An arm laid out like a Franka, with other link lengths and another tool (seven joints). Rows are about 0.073 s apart.
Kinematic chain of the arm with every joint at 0, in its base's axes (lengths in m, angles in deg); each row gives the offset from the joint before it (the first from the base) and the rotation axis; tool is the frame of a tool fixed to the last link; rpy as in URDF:
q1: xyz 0 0 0.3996 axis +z
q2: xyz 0 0 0 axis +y
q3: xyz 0 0 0.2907 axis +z
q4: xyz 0.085 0 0 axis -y
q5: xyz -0.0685 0 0.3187 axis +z
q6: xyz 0 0 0 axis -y
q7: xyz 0.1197 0 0 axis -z
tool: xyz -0.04 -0.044 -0.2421 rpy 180 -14.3 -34.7
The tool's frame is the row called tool.
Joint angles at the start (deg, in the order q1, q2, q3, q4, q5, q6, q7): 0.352 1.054 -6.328 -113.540 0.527 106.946 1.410
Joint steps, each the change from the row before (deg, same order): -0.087 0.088 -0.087 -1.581 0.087 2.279 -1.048; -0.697 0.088 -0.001 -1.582 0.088 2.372 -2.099; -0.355 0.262 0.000 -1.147 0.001 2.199 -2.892; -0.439 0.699 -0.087 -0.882 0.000 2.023 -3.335; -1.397 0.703 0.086 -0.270 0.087 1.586 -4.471; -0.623 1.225 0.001 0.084 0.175 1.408 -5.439; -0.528 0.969 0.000 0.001 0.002 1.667 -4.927
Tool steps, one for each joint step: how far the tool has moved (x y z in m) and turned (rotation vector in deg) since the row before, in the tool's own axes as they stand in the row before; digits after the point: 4 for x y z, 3 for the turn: 0.0011 0.0000 0.0093 0.620 0.446 -0.700; 0.0042 0.0038 0.0099 0.837 0.505 -1.186; 0.0052 0.0012 0.0085 1.027 0.677 -2.339; 0.0060 0.0027 0.0106 0.862 0.416 -2.658; 0.0110 0.0085 0.0082 1.114 0.525 -2.927; 0.0099 0.0032 0.0102 1.308 0.245 -4.537; 0.0103 0.0034 0.0081 1.180 0.706 -4.226
